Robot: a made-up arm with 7 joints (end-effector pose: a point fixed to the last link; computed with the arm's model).
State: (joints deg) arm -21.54 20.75 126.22 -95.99 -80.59 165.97 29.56
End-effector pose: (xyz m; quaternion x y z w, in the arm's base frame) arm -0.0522 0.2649 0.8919 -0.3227 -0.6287 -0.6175 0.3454
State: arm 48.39 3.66 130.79 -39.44 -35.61 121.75 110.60
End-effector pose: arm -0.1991 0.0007 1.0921 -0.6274 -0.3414 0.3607 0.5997
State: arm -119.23 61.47 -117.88 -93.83 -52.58 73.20 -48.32
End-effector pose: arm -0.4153 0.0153 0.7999 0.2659 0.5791 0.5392 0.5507
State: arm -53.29 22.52 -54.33 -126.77 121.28 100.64 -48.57
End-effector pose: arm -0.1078 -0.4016 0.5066 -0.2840 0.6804 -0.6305 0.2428
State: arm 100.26 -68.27 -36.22 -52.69 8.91 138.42 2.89
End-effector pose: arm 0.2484 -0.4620 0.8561 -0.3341 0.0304 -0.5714 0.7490
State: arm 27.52 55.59 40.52 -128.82 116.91 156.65 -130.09
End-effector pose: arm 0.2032 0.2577 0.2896 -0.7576 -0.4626 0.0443 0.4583
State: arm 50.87 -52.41 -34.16 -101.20 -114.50 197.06 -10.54
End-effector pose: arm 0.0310 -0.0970 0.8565 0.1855 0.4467 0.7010 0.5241
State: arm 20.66 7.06 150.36 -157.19 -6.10 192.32 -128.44
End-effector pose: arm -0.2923 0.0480 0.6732 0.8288 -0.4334 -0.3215 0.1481
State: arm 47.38 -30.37 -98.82 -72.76 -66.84 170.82 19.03
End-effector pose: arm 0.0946 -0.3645 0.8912 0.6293 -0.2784 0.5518 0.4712
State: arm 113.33 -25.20 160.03 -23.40 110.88 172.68 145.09
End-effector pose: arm -0.0012 -0.3937 0.8891 0.3543 0.1833 -0.0749 0.9139
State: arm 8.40 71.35 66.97 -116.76 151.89 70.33 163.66
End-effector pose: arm 0.2259 0.4402 0.3784 -0.4105 0.0942 -0.6975 0.5797
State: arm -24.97 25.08 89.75 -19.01 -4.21 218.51 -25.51
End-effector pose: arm 0.2062 -0.0734 0.9221 -0.0284 0.2501 -0.9322 0.2602
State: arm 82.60 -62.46 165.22 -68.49 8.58 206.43 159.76
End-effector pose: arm -0.1401 -0.5511 0.5104 0.5251 0.5780 -0.5836 0.2226
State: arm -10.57 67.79 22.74 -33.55 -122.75 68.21 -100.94
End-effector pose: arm 0.6771 -0.0723 0.4871 0.4476 0.4232 -0.6944 0.3719
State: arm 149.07 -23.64 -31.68 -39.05 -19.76 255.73 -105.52
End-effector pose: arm 0.1092 -0.0037 0.9174 0.1439 -0.4339 0.8875 0.0576
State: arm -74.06 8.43 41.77 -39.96 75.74 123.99 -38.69
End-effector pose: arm 0.2053 -0.2689 1.0191 -0.5817 -0.0588 -0.7776 0.2311
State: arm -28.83 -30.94 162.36 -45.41 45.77 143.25 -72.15
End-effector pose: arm -0.3644 0.3476 0.8683 0.1069 -0.7873 -0.2833 0.5372
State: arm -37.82 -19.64 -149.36 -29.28 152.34 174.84 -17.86
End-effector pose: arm -0.3707 0.1794 0.8466 -0.3556 -0.0540 0.8477 0.3900
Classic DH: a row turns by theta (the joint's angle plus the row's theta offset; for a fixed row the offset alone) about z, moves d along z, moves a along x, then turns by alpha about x. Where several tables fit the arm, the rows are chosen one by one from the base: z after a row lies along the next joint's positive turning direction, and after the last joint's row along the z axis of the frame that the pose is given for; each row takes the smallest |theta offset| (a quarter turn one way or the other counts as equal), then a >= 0, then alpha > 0; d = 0 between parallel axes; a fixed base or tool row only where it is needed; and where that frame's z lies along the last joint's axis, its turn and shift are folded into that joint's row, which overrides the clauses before.
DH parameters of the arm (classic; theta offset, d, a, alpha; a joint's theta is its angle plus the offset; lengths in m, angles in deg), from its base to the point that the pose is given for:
joint 1: 0 0.442 0 -90
joint 2: 0 0 0 90
joint 3: 0 0.329 0.095 90
joint 4: 0 0 -0.05 -90
joint 5: 0 0.231 0 90
joint 6: 0 0 0.109 90
joint 7: 0 0 0 0

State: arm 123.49 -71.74 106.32 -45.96 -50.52 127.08 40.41
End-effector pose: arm 0.1478 -0.6494 0.5195 0.4125 -0.3816 -0.2515 0.7880
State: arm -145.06 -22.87 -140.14 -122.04 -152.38 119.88 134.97
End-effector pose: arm 0.1062 0.3885 0.4828 -0.6026 -0.3639 -0.6802 0.2043
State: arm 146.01 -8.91 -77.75 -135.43 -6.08 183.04 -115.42
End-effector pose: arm 0.1616 0.3192 0.7320 -0.0476 0.9046 0.4055 0.1226
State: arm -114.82 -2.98 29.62 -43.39 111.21 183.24 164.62
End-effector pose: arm -0.0698 -0.2255 0.9545 0.3577 -0.0160 0.0725 0.9309
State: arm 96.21 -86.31 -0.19 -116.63 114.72 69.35 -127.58
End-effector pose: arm -0.0105 -0.2135 0.8789 0.6928 -0.2684 -0.3486 0.5714
